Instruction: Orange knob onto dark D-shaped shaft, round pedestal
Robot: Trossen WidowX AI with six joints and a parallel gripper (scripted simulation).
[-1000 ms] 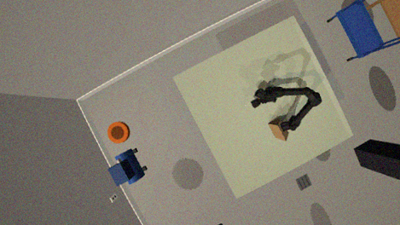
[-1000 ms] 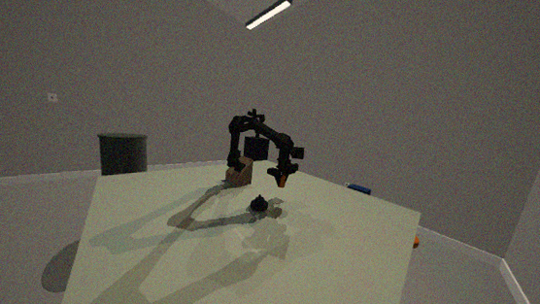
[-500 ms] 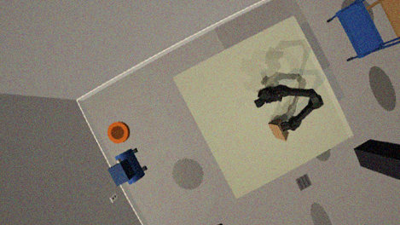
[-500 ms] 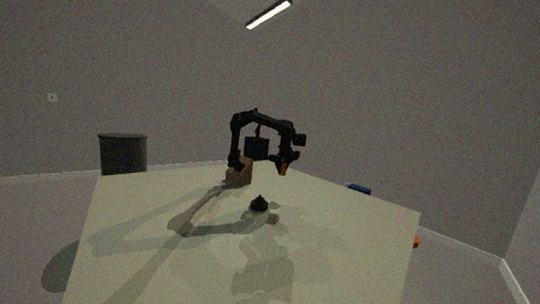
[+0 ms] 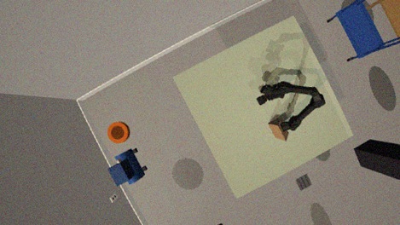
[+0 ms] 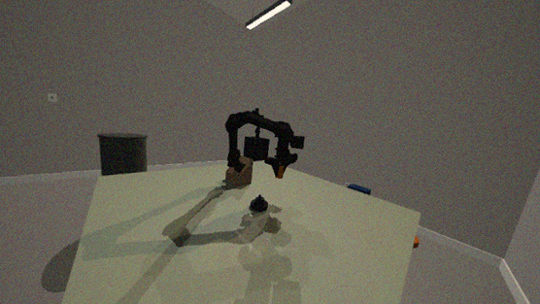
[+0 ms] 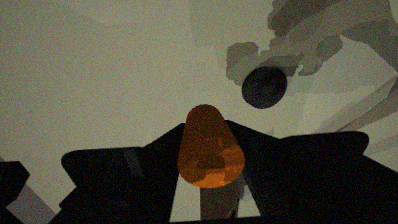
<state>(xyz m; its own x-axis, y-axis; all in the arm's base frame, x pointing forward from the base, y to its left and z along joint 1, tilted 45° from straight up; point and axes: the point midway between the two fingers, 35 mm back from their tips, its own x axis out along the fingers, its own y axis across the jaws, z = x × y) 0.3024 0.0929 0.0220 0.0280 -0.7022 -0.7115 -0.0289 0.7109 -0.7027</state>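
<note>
Now: the dark round pedestal 130 mm to the right of my gripper tip, 100 mm below it and 10 mm ahead of it. From my gripper tip the other things lie so: orange knob: 20 mm above.
</note>
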